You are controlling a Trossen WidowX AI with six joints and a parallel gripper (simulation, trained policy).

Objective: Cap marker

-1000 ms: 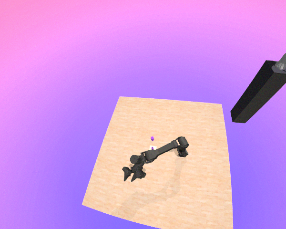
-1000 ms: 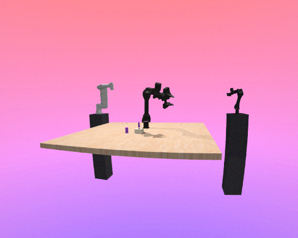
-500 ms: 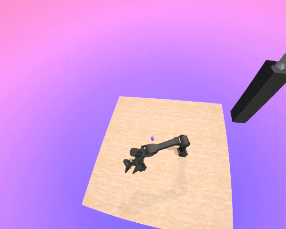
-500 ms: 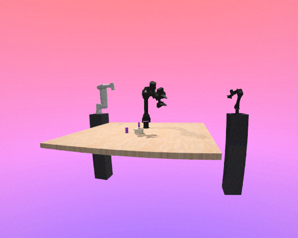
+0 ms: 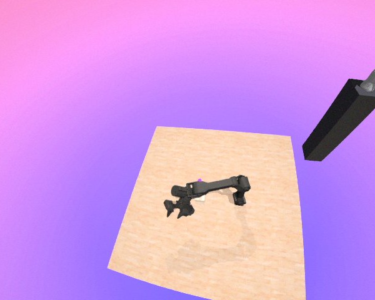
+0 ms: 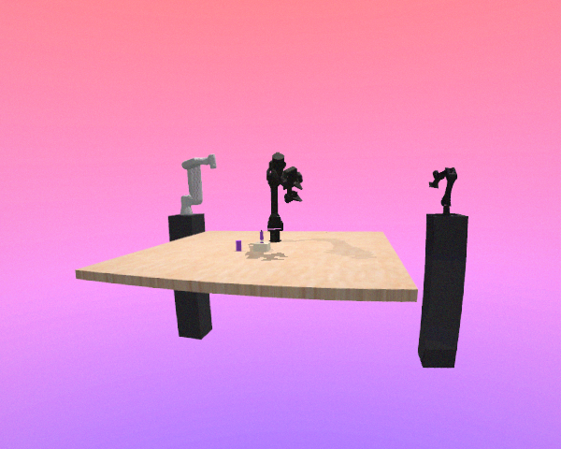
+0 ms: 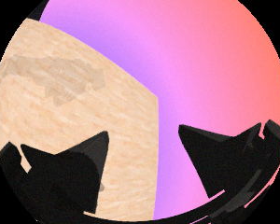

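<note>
The purple cap is 9 cm behind my gripper tip, 34 cm to the right of it and 24 cm below it. Round my gripper tip: holder block (11 cm behind, 22 cm to the right, 25 cm below).
</note>
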